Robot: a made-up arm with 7 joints. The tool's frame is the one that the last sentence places. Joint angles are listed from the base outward.
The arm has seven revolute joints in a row. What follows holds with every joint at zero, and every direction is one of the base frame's. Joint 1 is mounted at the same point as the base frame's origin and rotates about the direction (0.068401, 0.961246, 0.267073). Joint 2 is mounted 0.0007 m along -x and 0.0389 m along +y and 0.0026 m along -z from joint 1 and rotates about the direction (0.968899, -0.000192, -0.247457). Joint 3 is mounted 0.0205 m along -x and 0.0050 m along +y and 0.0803 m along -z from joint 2 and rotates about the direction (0.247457, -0.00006, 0.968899). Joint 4 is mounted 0.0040 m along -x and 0.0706 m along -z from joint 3 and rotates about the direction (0.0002, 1, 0.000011). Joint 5 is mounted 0.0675 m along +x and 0.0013 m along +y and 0.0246 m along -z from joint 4 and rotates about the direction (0.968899, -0.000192, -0.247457). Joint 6 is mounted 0.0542 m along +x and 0.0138 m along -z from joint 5 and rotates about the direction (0.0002, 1, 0.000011). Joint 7 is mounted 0.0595 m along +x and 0.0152 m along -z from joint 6 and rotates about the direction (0.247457, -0.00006, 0.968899). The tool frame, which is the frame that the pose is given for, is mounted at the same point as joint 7; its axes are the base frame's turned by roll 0.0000, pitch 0.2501 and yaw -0.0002 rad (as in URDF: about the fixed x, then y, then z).
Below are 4 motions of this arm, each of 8 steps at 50 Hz.
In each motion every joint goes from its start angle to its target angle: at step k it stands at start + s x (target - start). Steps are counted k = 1, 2, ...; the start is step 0. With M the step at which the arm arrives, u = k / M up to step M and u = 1 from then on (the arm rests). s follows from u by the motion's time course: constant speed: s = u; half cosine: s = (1 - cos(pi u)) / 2; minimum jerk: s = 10 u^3 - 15 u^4 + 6 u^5.
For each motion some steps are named. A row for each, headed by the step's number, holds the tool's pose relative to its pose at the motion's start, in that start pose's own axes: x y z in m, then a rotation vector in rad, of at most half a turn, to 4 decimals.
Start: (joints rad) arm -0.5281 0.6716 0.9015 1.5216 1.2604 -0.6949 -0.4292
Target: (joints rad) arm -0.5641 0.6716 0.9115 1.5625 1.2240 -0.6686 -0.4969
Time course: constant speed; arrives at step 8
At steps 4, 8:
4: 0.0021 0.0007 0.0026 -0.0310 -0.0100 -0.0249
8: 0.0042 0.0014 0.0053 -0.0617 -0.0211 -0.0507

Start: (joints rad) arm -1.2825 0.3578 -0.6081 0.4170 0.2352 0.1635 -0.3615
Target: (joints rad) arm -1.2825 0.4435 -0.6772 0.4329 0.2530 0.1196 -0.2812
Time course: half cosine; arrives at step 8
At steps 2, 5, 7, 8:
2: -0.0008 -0.0001 -0.0021 0.0154 0.0075 0.0072
5: -0.0039 -0.0004 -0.0100 0.0725 0.0342 0.0328
7: -0.0056 -0.0005 -0.0140 0.1008 0.0469 0.0446
8: -0.0058 -0.0006 -0.0146 0.1047 0.0486 0.0462

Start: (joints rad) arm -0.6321 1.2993 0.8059 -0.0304 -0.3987 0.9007 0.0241
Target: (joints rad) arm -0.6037 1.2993 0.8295 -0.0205 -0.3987 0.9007 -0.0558
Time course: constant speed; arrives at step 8
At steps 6, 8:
6: 0.0002 0.0026 -0.0028 0.0008 0.0142 -0.0503
8: 0.0002 0.0035 -0.0037 0.0010 0.0189 -0.0671

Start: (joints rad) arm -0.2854 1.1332 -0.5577 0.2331 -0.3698 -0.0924 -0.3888
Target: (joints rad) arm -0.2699 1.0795 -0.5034 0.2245 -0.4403 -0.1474 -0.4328
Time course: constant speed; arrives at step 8
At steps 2, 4, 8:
2: 0.0010 -0.0004 0.0020 -0.0206 -0.0335 -0.0035
4: 0.0019 -0.0008 0.0039 -0.0409 -0.0671 -0.0065
8: 0.0034 -0.0014 0.0076 -0.0805 -0.1347 -0.0113

